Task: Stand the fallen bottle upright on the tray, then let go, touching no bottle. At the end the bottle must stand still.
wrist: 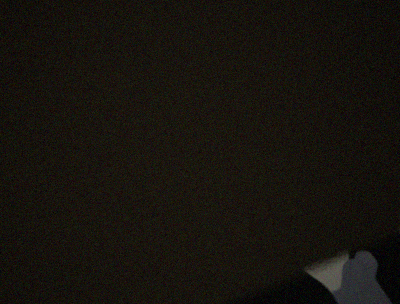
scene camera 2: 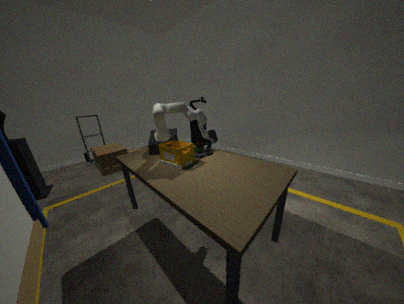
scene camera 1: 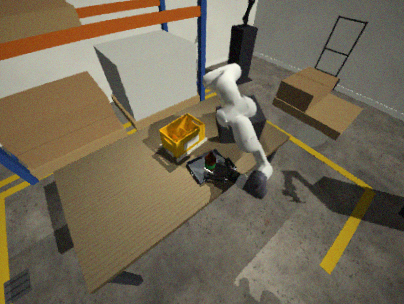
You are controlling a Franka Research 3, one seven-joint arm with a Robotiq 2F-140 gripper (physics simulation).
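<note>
The dark tray [scene camera 1: 198, 166] lies on the table by its edge. A small red-brown bottle with a green band [scene camera 1: 210, 161] [scene camera 2: 198, 149] appears to stand upright on the tray. My gripper [scene camera 1: 218, 169] is open with nothing between its fingers. It is low over the tray, close beside the bottle, reaching in from the table's edge. Whether a finger touches the bottle cannot be told. In scene camera 2 the yellow crate hides part of the tray area. The wrist view is almost wholly dark, with a blurred grey and pale shape at lower right; no bottle can be made out there.
A yellow crate [scene camera 1: 182, 136] [scene camera 2: 176, 153] stands on the wooden table [scene camera 1: 125, 200] [scene camera 2: 230, 175], close to the tray on the side away from the gripper. The arm's dark base block stands behind the tray. Shelving with large boxes is beyond the table.
</note>
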